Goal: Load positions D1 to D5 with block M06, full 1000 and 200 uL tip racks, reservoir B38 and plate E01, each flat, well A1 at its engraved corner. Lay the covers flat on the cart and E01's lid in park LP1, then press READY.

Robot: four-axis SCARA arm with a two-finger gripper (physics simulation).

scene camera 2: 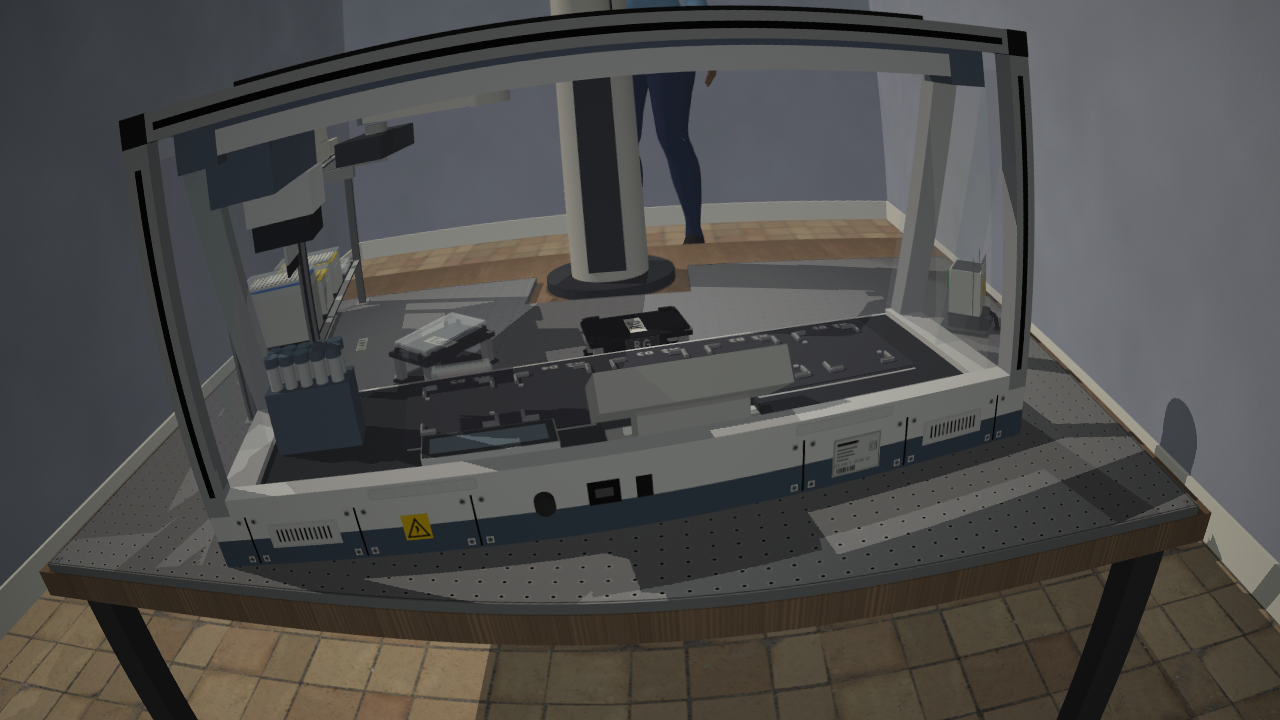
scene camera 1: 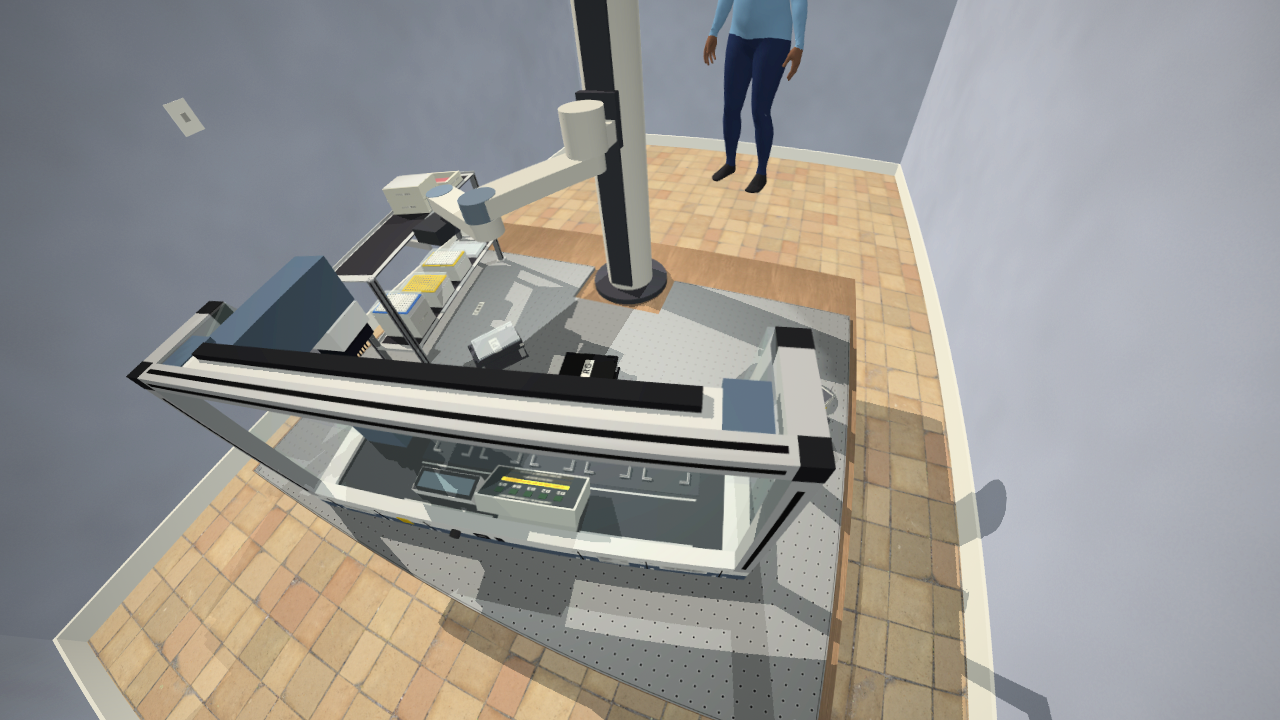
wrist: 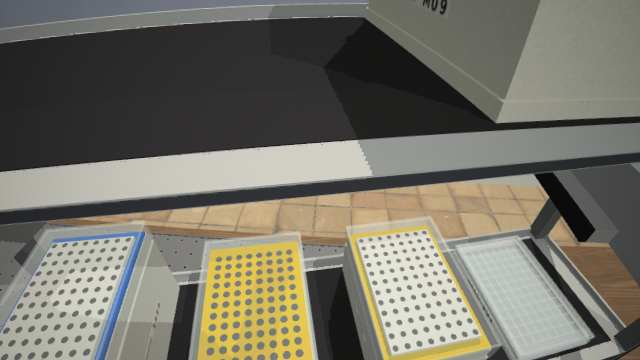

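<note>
My gripper (scene camera 1: pixel 435 230) (scene camera 2: pixel 375 144) is open with nothing between its fingers; it hangs beside the upper cart shelf (scene camera 1: pixel 380 246) (wrist: pixel 175 90). One dark finger shows at the right of the wrist view. On the lower shelf stand a blue-rimmed tip rack (scene camera 1: pixel 400 315) (wrist: pixel 75 290), a yellow rack (scene camera 1: pixel 425 284) (wrist: pixel 254 305) with dark holes, a yellow-rimmed rack with a white top (scene camera 1: pixel 444 258) (wrist: pixel 420 295), and a clear plate (wrist: pixel 520 295). The racks have clear covers. A pale box marked M09 (wrist: pixel 560 60) stands on the upper shelf. The deck (scene camera 1: pixel 662 523) (scene camera 2: pixel 868 358) shows bare corner brackets.
A tilted clear-topped item (scene camera 1: pixel 496 342) (scene camera 2: pixel 440 334) rests on a stand behind the machine. A black holder marked RG (scene camera 1: pixel 577 365) (scene camera 2: pixel 657 327) is nearby. A blue tube rack (scene camera 2: pixel 315 413), a sloped console (scene camera 1: pixel 546 503) (scene camera 2: pixel 689 380), and the frame's top beam (scene camera 1: pixel 465 402) (scene camera 2: pixel 572 37) also show.
</note>
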